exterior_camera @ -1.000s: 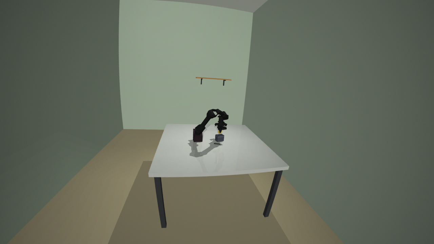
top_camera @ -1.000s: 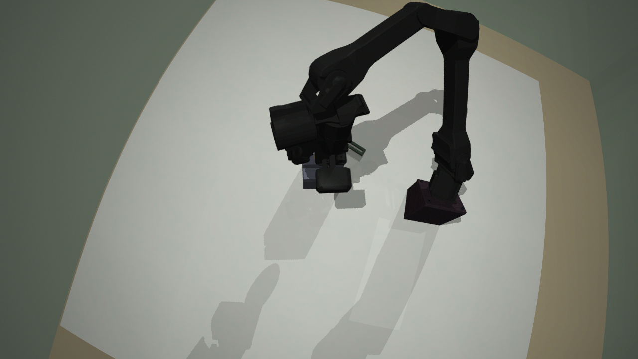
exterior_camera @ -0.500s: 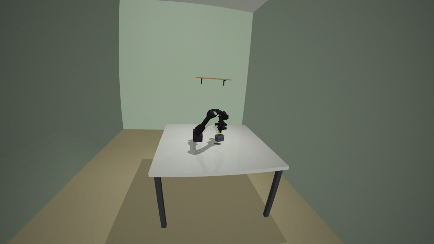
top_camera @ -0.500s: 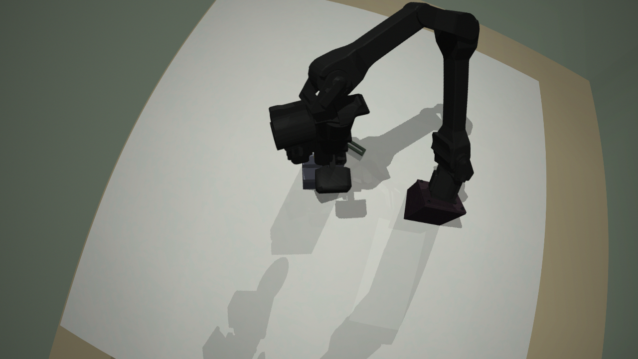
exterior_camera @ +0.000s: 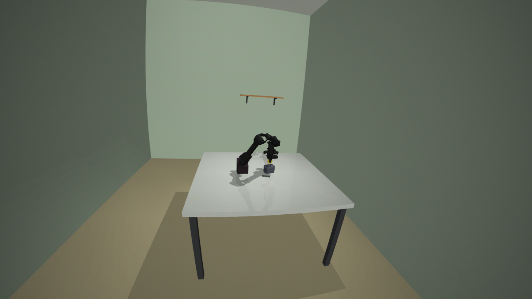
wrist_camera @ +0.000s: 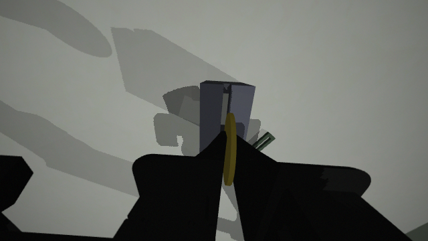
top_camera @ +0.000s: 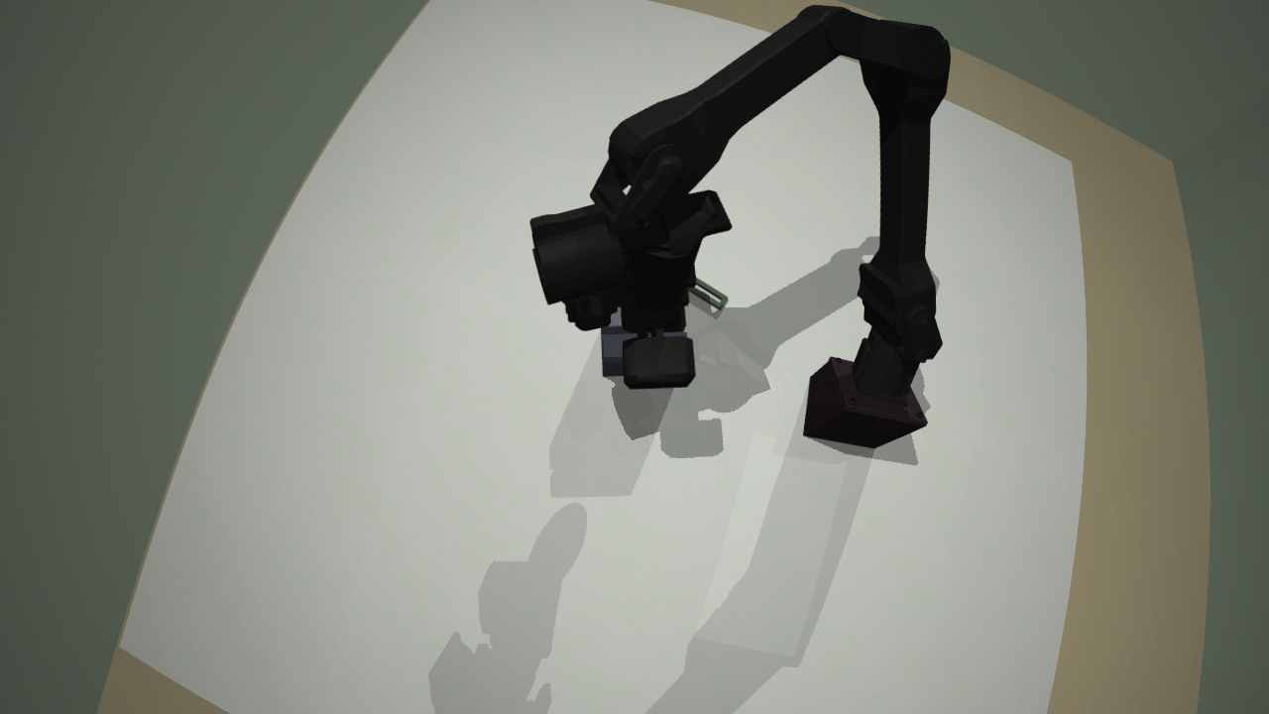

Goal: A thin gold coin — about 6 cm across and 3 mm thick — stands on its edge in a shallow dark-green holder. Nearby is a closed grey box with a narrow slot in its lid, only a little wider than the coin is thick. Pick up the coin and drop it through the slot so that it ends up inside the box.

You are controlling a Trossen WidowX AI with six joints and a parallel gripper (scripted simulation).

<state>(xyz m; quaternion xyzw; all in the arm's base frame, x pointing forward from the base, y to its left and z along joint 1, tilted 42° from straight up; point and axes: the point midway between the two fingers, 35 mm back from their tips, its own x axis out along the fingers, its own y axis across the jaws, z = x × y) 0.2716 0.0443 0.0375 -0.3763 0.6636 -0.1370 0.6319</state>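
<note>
The gold coin lies 2 cm above my gripper tip.
</note>
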